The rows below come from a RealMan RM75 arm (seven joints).
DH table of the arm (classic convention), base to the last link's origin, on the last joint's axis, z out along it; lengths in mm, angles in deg. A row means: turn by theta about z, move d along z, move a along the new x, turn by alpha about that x. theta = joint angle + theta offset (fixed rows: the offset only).
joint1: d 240.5, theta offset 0, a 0, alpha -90
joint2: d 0, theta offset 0, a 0, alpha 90
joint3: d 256, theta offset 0, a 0, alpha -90
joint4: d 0, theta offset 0, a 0, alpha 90
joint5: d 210, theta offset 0, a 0, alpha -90
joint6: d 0, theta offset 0, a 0, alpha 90
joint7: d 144, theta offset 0, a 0, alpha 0
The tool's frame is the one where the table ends.
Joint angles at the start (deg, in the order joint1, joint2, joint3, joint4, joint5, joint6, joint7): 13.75, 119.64, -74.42, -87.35, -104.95, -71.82, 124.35
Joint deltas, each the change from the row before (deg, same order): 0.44, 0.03, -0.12, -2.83, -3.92, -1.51, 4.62; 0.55, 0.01, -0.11, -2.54, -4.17, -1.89, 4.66; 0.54, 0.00, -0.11, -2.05, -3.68, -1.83, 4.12; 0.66, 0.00, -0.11, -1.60, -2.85, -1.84, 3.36; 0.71, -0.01, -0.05, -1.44, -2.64, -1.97, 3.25; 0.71, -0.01, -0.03, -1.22, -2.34, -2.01, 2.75; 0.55, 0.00, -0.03, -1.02, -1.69, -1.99, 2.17; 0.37, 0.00, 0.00, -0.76, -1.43, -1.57, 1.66; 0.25, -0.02, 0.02, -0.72, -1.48, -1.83, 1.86
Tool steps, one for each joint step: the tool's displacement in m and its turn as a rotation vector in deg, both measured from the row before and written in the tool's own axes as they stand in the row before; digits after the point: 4 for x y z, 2 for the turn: -0.0039, 0.0032, -0.0010, 0.87, 2.69, 0.48; -0.0022, 0.0024, -0.0013, 1.15, 3.08, 0.74; -0.0011, 0.0016, -0.0015, 1.26, 2.78, 0.92; -0.0014, 0.0020, -0.0011, 0.87, 2.31, 0.75; -0.0011, 0.0017, -0.0014, 0.88, 2.24, 0.91; -0.0006, 0.0016, -0.0014, 0.81, 2.13, 0.75; 0.0001, 0.0020, -0.0014, 0.44, 1.87, 0.65; 0.0008, 0.0010, -0.0013, 0.55, 1.53, 0.61; 0.0023, 0.0006, -0.0016, 0.60, 1.82, 1.00
